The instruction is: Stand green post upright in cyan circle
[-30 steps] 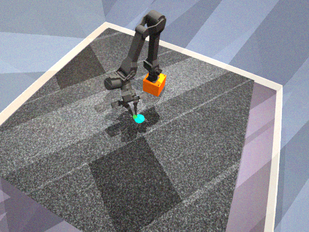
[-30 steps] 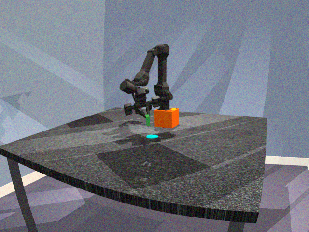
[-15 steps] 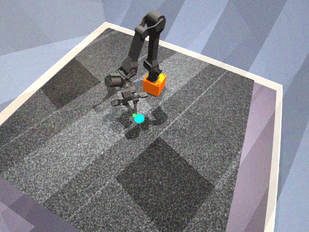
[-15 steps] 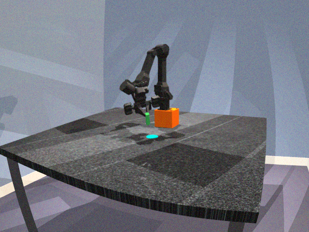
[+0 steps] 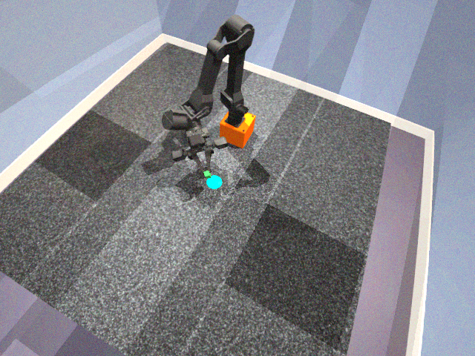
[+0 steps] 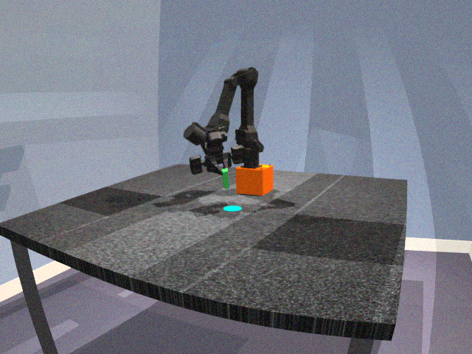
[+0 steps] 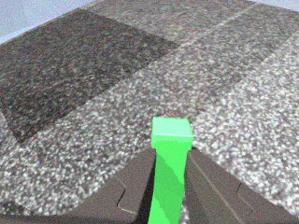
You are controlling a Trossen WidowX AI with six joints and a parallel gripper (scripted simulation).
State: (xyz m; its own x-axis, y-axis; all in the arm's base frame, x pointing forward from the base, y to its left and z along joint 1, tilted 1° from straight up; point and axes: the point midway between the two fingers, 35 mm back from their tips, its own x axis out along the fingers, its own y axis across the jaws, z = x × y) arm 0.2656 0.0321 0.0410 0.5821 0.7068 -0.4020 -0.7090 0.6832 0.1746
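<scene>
Right now my gripper tip is 4 cm past the cyan circle and 13 cm above it. Also, from my gripper tip: green post (1 cm behind, 2 cm below).
</scene>
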